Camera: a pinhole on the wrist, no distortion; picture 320 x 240 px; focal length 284.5 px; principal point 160.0 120.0 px. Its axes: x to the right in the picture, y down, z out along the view. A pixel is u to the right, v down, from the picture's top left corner.
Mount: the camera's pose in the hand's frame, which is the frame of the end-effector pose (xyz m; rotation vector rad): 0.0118 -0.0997 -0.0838 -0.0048 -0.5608 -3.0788
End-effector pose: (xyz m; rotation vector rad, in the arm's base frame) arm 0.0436 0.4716 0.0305 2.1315 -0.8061 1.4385
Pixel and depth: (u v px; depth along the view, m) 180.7 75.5 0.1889
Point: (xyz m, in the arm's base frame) 0.1025 0.4229 -0.0015
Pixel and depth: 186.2 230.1 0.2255
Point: 0.2174 0.4460 -0.0375
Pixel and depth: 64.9 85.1 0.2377
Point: 0.1477 0.3600 0.0698
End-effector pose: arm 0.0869 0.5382 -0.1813 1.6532 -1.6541 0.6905
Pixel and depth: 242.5 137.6 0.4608
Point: 0.0109 0.3376 -0.4945
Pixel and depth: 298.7 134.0 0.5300
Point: -0.0266 0.3669 -0.6290
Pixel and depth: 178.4 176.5 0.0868
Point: 0.1716 0.5273 -0.1870
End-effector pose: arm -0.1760 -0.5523 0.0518 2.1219 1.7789 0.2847
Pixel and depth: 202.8 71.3 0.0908
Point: -0.2263 -0.5459 0.0348
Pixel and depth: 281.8 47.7 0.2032
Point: -0.1396 -0.6417 -0.0163
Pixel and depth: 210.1 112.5 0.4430
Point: -0.0054 -0.6726 -0.2169
